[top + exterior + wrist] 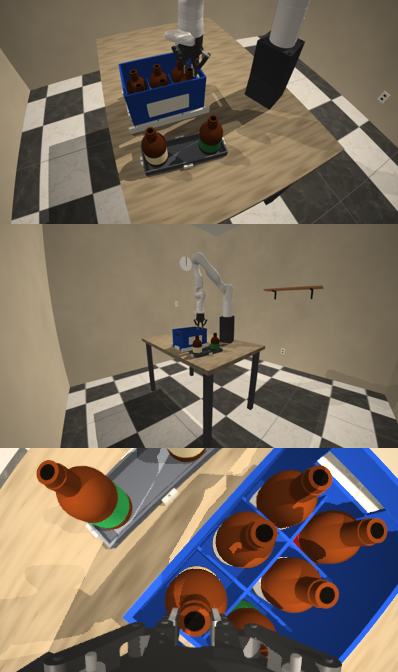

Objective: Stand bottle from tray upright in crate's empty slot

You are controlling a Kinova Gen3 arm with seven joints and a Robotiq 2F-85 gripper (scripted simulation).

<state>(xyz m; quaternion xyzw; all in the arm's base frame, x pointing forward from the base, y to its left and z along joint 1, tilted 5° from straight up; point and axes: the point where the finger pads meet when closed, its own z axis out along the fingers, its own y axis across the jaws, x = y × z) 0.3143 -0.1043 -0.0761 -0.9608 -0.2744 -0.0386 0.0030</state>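
My hand is 9 cm short of the blue crate, 6 cm to the left of it and 10 cm above it. Round my hand: dark grey tray (13 cm ahead, 18 cm to the left, 17 cm below).
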